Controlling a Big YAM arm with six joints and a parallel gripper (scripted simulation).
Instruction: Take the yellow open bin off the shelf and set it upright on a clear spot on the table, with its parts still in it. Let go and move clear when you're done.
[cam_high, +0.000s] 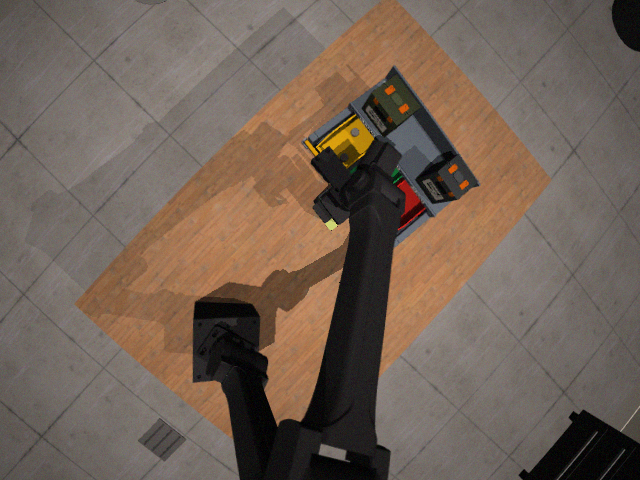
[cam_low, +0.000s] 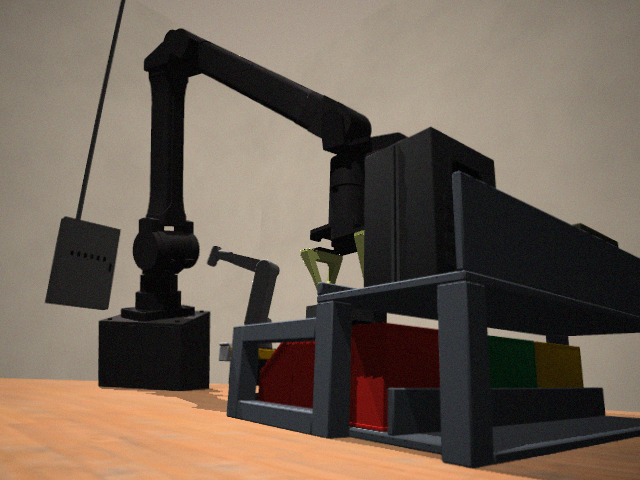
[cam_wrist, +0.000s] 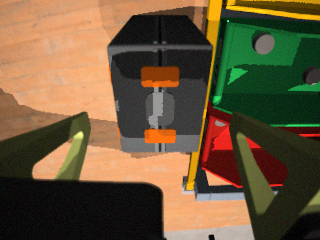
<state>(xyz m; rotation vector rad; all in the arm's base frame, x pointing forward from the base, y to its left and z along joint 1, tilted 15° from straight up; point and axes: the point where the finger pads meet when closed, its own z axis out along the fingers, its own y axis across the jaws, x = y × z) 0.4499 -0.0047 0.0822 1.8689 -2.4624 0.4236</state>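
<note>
Now: the thin yellow rod 90 mm below my hand, 40 mm ahead of it and 20 mm to the right of it. Also, from my hand: red bin 150 mm to the right, 110 mm below, 110 mm ahead; green bin 140 mm ahead, 110 mm below, 50 mm to the right; yellow open bin 170 mm ahead, 110 mm below, 60 mm to the left.
</note>
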